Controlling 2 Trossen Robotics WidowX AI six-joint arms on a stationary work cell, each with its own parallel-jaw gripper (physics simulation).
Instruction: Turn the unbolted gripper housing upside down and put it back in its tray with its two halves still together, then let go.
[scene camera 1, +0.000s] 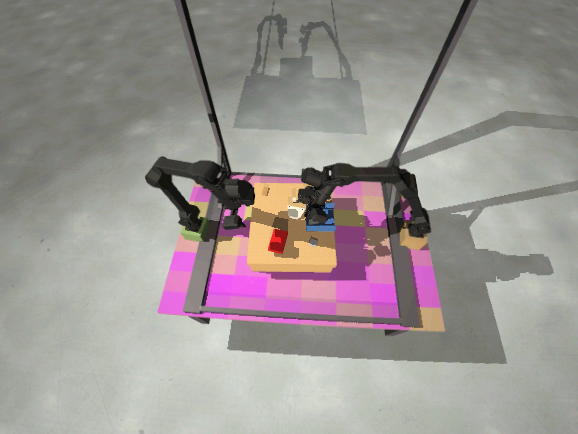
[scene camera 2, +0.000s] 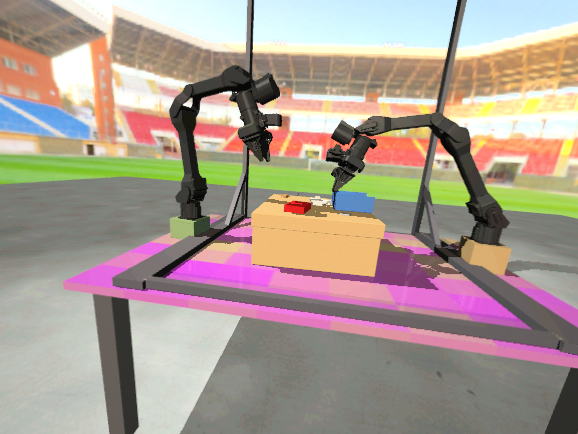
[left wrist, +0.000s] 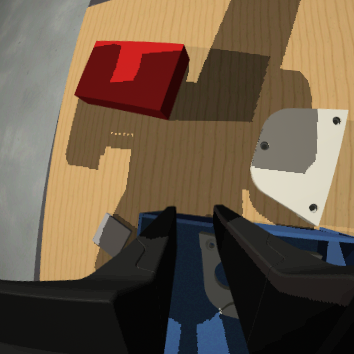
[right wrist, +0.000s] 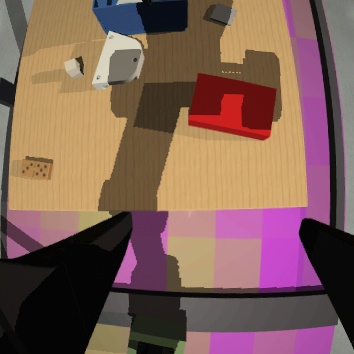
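Where they show: left gripper, fingertip midpoint: (scene camera 1: 305, 218) (scene camera 2: 333, 191) (left wrist: 194, 213) (right wrist: 158, 0); right gripper, fingertip midpoint: (scene camera 1: 246, 216) (scene camera 2: 265, 161) (right wrist: 217, 223); left arm's base at its link origin: (scene camera 1: 415, 230) (scene camera 2: 484, 241); right arm's base at its link origin: (scene camera 1: 193, 225) (scene camera 2: 190, 217).
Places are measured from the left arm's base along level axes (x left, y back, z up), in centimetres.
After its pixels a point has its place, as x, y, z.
One housing half, a white plate with rounded corners and screw holes (scene camera 1: 295, 212) @[5.6, -55.7, 8.8] (scene camera 2: 320, 201) @[7.9, -55.2, 8.7] (left wrist: 327, 160) @[3.3, -56.0, 8.8] (right wrist: 107, 65) @[4.1, -57.2, 8.8], lies on the wooden block outside the blue tray (scene camera 1: 320, 228) @[12.1, -44.1, 10.1] (scene camera 2: 352, 201) @[12.2, -44.5, 10.5] (left wrist: 184, 295) @[10.0, -44.1, 7.9] (right wrist: 165, 19) @[10.5, -50.3, 9.5]. Another half with round holes (left wrist: 210, 290) @[8.3, -45.5, 8.5] lies in the tray, partly hidden by a finger in the left wrist view. The two halves are apart. My left gripper (scene camera 2: 334, 190) @[10.1, -50.9, 12.9] (left wrist: 194, 213) @[10.1, -50.9, 12.9] is partly open and empty, at the tray's near wall. My right gripper (scene camera 2: 265, 160) @[17.9, -72.6, 20.9] (right wrist: 217, 223) @[17.9, -72.6, 20.9] is wide open and empty, raised beyond the block's left side.
A red box (scene camera 1: 278, 241) @[20.6, -60.2, 9.1] (scene camera 2: 297, 206) @[24.7, -59.7, 9.1] (left wrist: 130, 65) @[19.4, -60.9, 9.1] (right wrist: 232, 117) @[20.1, -62.2, 9.1] and a grey cube (scene camera 1: 313, 241) @[17.3, -46.1, 7.5] (left wrist: 114, 237) @[17.3, -46.1, 7.4] (right wrist: 222, 15) @[17.7, -46.6, 7.4] lie on the wooden block (scene camera 2: 315, 252) @[26.3, -53.1, -3.3]. A small white cube (right wrist: 75, 67) @[-0.1, -57.8, 9.0] is beside the white plate. A domino (scene camera 1: 265, 191) @[-3.5, -71.2, 7.8] (right wrist: 36, 168) @[-3.5, -71.3, 7.9] lies near the block's edge.
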